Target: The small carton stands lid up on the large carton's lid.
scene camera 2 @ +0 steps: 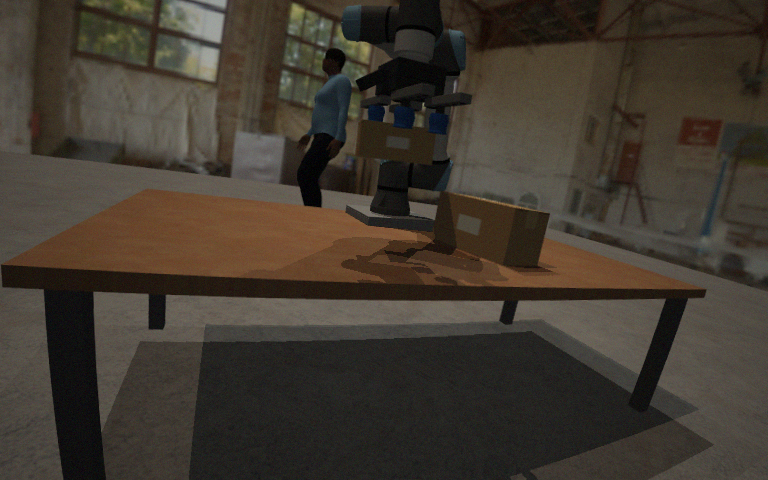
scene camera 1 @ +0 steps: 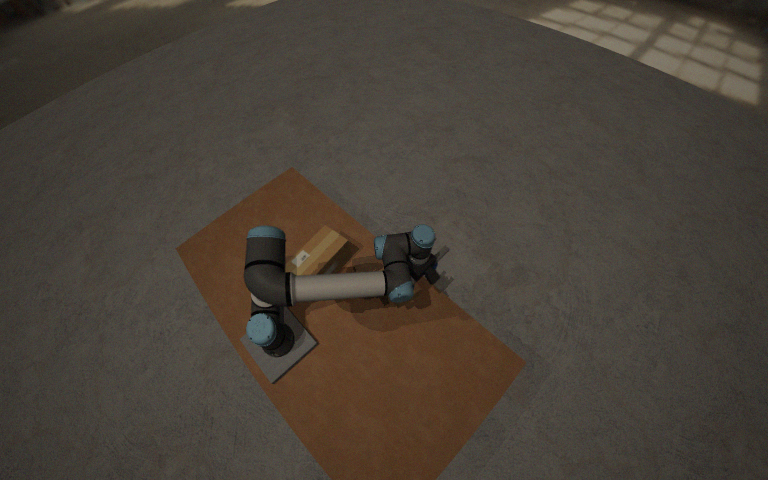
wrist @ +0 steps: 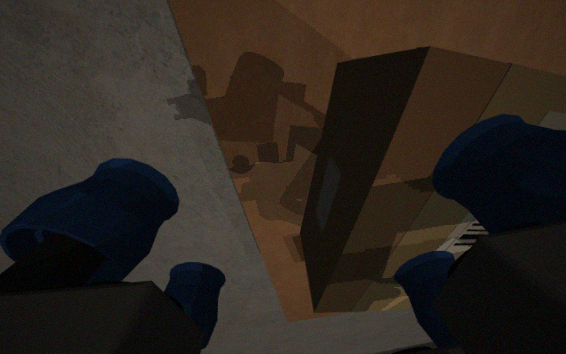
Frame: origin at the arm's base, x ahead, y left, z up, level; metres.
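Seen in the pictures: end effector, tool point: (scene camera 2: 403,130) (wrist: 298,228); arm's base, origin of the base link: (scene camera 2: 389,212) (scene camera 1: 278,340).
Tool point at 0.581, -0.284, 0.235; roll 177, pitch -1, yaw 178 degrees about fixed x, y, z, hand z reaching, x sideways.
Note:
Offsets run from my tool point to a thing's top centre, as dx, dy, dz. Level surfaces: height alone.
The small carton @[-0.071, +0.016, +0.020] (scene camera 2: 373,141), brown with a white side label, hangs under the blue suction cups of my gripper (scene camera 2: 403,120) (scene camera 1: 435,266) (wrist: 313,212), well above the table. Its underside touches nothing in scene camera 2. It is hidden under the wrist in scene camera 1 and does not show in the wrist view. The large carton @[-0.202, +0.431, -0.117] (scene camera 2: 489,226) (scene camera 1: 325,246) (wrist: 425,140) stands on the table, with a tape strip and barcode label on top. My gripper is beside and above it, over the table's long edge, apart from its lid. Link and wrist hide part of the picture.
The table @[dz -0.272] (scene camera 1: 385,396) (scene camera 2: 237,226) (wrist: 320,30) carries the arm's grey base plate (scene camera 1: 303,350) (scene camera 2: 359,213) behind the cartons. The arm's link passes close to the large carton in scene camera 1. A person (scene camera 2: 330,104) in a blue top stands behind the table.

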